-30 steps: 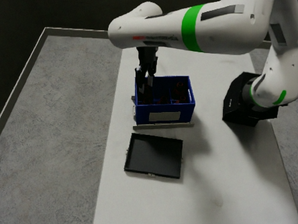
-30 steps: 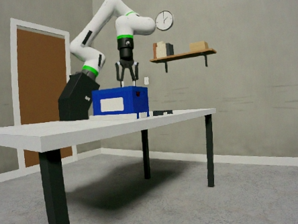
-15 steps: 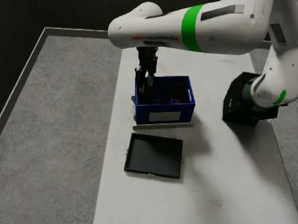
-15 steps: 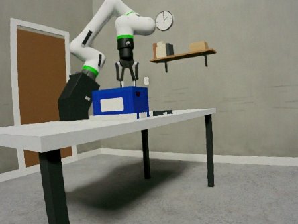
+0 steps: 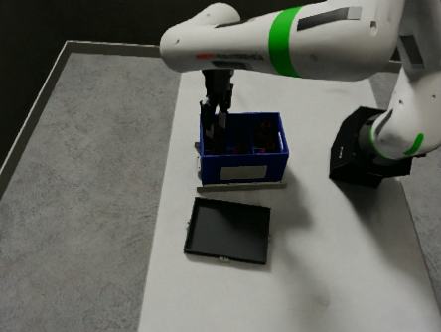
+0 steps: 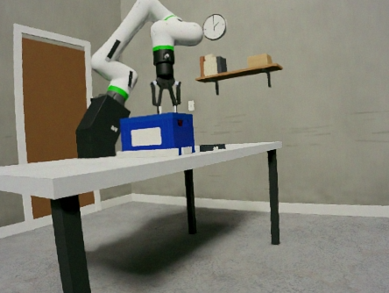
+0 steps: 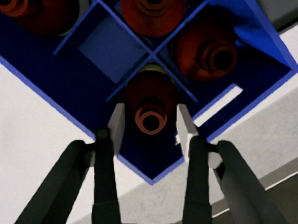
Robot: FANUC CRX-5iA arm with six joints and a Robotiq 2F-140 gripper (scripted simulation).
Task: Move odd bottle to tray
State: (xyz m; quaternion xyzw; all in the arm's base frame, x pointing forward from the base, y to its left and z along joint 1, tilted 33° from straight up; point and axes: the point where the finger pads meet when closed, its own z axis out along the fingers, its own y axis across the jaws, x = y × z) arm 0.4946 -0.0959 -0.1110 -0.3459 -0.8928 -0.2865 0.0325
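Right now my hand is 9 cm past the crate, 4 cm to the right of it and 9 cm above it. The rest, counted from my hand: dark tray: 5 cm behind, 30 cm to the left, 16 cm below.
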